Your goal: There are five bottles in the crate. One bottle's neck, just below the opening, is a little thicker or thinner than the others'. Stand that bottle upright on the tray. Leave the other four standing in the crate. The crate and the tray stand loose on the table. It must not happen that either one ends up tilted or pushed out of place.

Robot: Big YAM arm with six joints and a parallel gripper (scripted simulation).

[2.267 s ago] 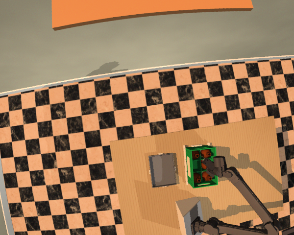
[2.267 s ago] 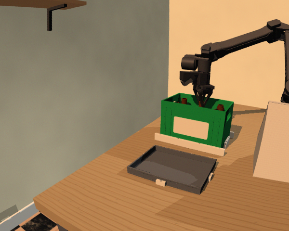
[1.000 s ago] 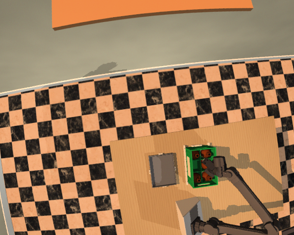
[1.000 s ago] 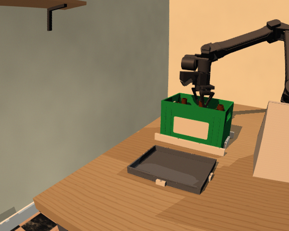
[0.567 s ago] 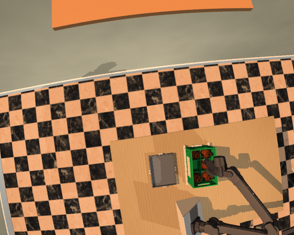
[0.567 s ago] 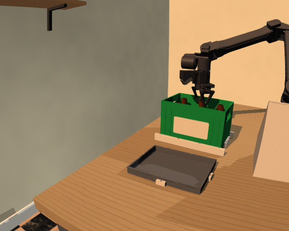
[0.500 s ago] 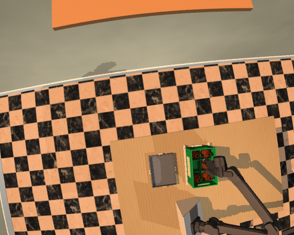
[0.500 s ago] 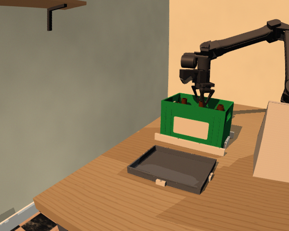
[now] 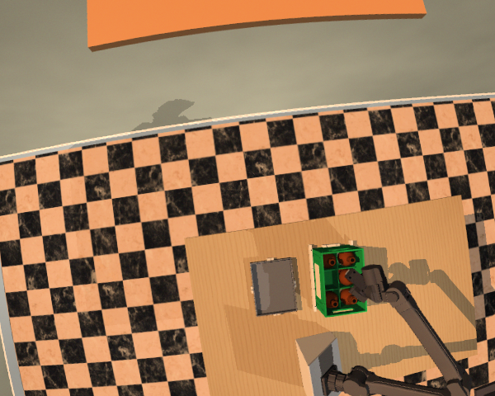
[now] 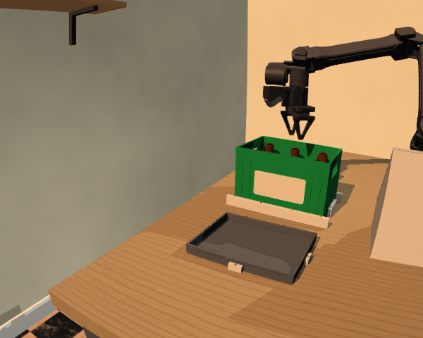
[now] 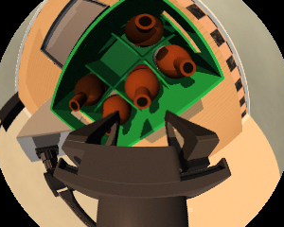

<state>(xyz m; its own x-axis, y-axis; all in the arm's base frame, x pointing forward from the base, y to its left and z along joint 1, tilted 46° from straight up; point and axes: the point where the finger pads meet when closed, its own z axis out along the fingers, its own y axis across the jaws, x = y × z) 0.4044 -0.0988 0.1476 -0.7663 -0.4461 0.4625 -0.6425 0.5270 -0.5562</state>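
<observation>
My hand is 4 cm to the right of the green crate and 12 cm above it. The rest, counted from my hand: dark grey tray: 1 cm ahead, 32 cm to the left, 19 cm below.
</observation>
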